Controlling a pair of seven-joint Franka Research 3 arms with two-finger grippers.
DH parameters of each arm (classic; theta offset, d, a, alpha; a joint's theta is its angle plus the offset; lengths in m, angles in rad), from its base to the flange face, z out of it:
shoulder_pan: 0 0.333 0 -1.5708
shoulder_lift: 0 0 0 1.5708
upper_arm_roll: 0 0.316 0.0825 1.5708
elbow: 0 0 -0.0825 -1.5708
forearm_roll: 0 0.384 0 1.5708
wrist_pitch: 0 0 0.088 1.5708
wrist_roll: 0 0.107 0 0
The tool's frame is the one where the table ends.
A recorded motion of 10 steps. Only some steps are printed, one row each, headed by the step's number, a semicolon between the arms.
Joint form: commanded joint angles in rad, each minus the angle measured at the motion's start. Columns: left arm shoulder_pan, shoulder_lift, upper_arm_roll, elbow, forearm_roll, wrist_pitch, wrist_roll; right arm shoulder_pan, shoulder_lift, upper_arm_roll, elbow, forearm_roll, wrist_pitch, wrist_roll.
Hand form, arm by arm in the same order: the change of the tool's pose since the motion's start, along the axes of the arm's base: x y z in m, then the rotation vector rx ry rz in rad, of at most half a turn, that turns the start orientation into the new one. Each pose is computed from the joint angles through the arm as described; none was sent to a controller.
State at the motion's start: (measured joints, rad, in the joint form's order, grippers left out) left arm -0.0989 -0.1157 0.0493 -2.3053 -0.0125 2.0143 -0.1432; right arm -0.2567 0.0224 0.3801 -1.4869 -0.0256 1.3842 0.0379
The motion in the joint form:
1: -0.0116 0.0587 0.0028 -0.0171 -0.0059 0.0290 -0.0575; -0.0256 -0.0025 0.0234 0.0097 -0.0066 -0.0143 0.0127
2: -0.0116 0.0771 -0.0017 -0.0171 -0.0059 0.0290 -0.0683; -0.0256 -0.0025 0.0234 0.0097 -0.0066 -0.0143 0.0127
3: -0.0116 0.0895 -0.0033 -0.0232 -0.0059 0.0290 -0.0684; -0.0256 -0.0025 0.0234 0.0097 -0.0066 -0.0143 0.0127
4: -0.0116 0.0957 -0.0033 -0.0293 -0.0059 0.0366 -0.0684; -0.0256 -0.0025 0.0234 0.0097 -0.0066 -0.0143 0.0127
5: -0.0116 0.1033 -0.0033 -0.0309 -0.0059 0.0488 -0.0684; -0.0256 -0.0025 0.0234 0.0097 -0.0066 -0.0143 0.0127
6: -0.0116 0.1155 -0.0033 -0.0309 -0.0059 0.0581 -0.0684; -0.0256 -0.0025 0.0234 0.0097 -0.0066 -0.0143 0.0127
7: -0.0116 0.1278 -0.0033 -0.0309 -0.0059 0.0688 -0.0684; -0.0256 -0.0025 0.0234 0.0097 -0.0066 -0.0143 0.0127
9: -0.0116 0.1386 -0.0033 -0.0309 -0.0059 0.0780 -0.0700; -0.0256 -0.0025 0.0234 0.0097 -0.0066 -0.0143 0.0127
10: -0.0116 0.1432 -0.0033 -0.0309 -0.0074 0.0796 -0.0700; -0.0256 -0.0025 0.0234 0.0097 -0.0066 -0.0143 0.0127
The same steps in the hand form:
1: 0.0001 -0.0046 -0.0331 0.0123 0.0472 0.0516; -0.0021 -0.0022 0.0047 -0.0088 0.0008 -0.0156
2: 0.0001 -0.0067 -0.0418 0.0173 0.0654 0.0576; -0.0021 -0.0022 0.0047 -0.0088 0.0008 -0.0156
3: -0.0018 -0.0074 -0.0501 0.0197 0.0837 0.0560; -0.0021 -0.0022 0.0047 -0.0088 0.0008 -0.0156
4: -0.0029 -0.0073 -0.0550 0.0205 0.0884 0.0561; -0.0021 -0.0022 0.0047 -0.0088 0.0008 -0.0156
5: -0.0019 -0.0073 -0.0586 0.0207 0.0854 0.0563; -0.0021 -0.0022 0.0047 -0.0088 0.0008 -0.0156
6: -0.0009 -0.0073 -0.0638 0.0217 0.0882 0.0564; -0.0021 -0.0022 0.0047 -0.0088 0.0008 -0.0156
7: 0.0002 -0.0074 -0.0690 0.0225 0.0897 0.0566; -0.0021 -0.0022 0.0047 -0.0088 0.0008 -0.0156
9: 0.0011 -0.0074 -0.0736 0.0236 0.0912 0.0583; -0.0021 -0.0022 0.0047 -0.0088 0.0008 -0.0156
10: 0.0012 -0.0075 -0.0757 0.0230 0.0943 0.0593; -0.0021 -0.0022 0.0047 -0.0088 0.0008 -0.0156

